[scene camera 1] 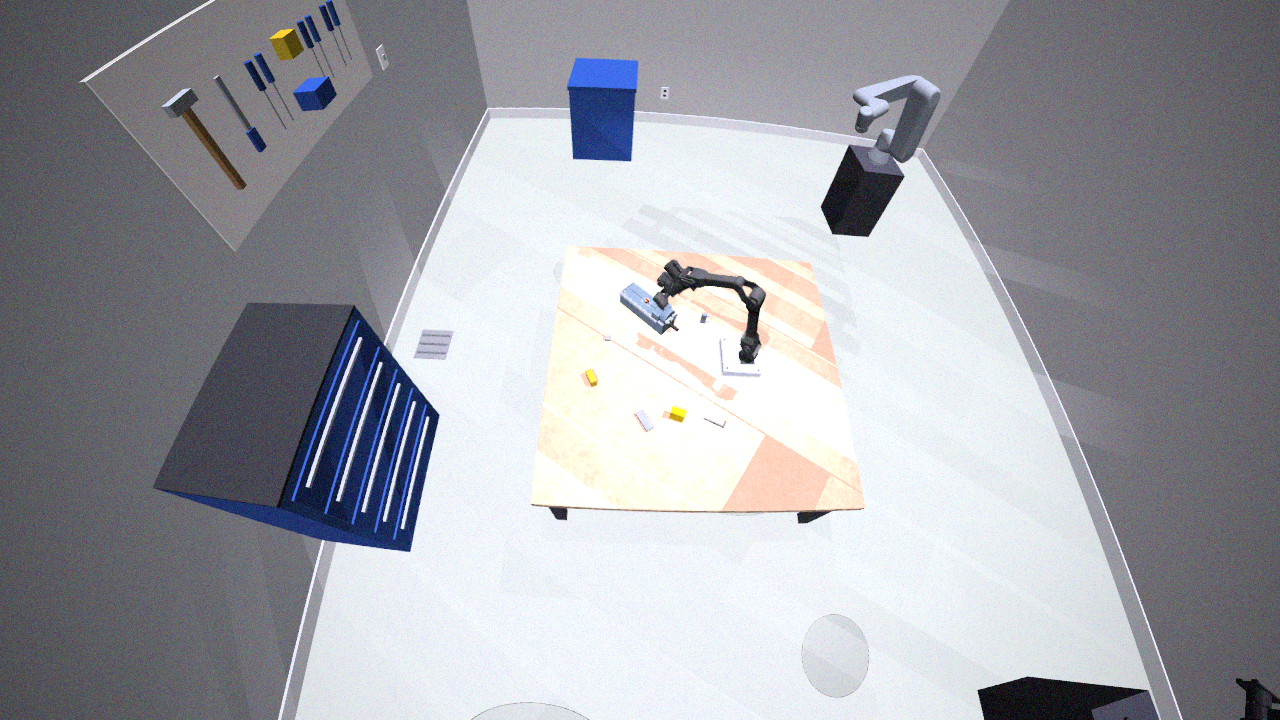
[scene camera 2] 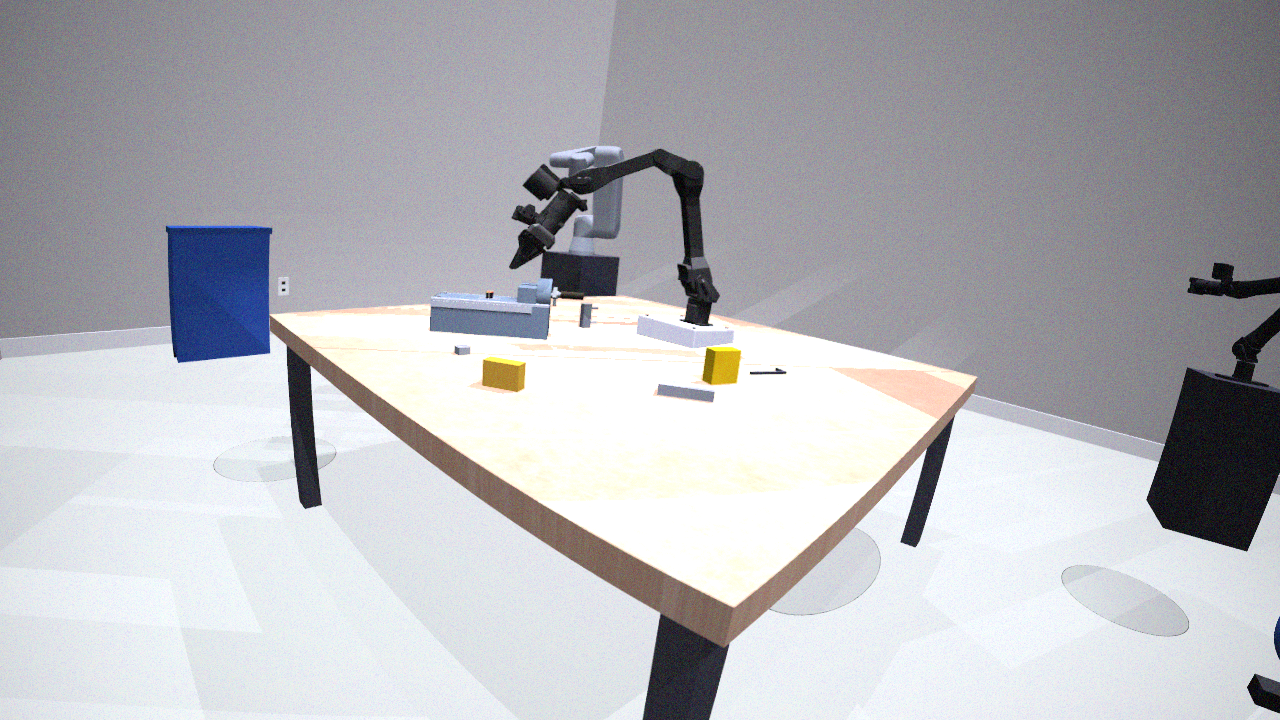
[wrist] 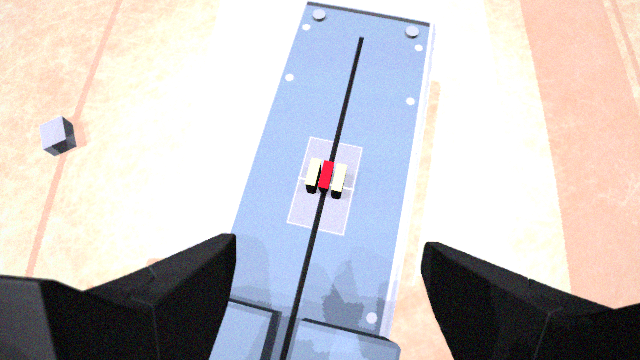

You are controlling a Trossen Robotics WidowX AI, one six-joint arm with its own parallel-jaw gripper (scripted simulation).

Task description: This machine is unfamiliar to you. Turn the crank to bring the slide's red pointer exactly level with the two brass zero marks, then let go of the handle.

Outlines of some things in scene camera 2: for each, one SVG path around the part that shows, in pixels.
The gripper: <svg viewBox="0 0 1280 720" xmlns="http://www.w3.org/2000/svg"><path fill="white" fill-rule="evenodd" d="M565 218L549 206L546 206L540 214L535 212L535 206L532 204L527 204L525 207L517 206L511 219L518 220L529 226L528 229L523 230L518 236L519 248L509 267L516 269L529 262L531 259L546 251L543 249L545 246L547 249L550 249L556 243L555 234L565 226Z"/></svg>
A flat grey bar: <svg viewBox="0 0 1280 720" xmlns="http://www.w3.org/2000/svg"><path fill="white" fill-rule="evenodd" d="M658 384L657 395L708 403L714 402L715 387L664 379L661 379Z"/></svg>
